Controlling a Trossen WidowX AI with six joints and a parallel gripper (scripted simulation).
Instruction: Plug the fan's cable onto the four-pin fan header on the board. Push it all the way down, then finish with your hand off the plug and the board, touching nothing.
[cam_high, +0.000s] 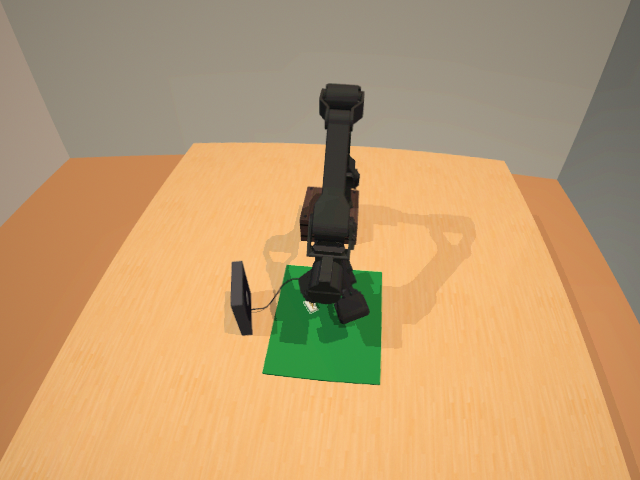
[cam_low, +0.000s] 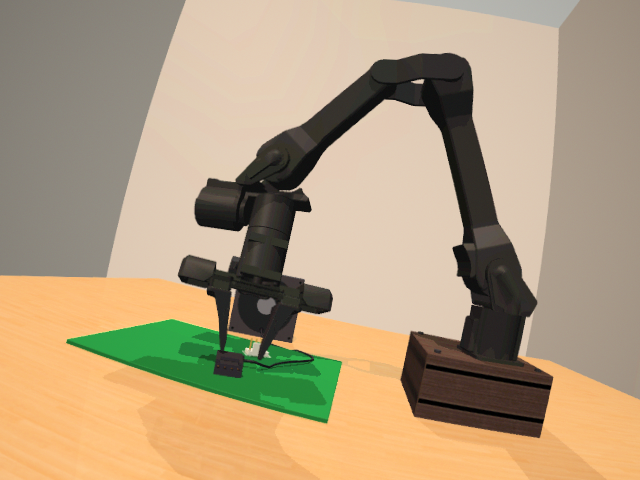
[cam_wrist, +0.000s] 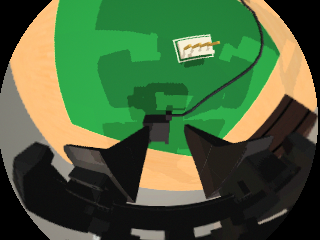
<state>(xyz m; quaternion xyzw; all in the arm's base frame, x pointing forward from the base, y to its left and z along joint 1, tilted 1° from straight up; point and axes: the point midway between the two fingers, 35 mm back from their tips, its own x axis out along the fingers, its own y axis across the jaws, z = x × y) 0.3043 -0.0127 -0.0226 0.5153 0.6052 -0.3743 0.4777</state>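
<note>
Right now my gripper tip is 1 cm to the right of the dark plug, 1 cm short of it and 1 cm above it. Round my gripper tip: green board (5 cm to the right, 3 cm below, 3 cm ahead); black fan (23 cm to the right, 4 cm above).
</note>
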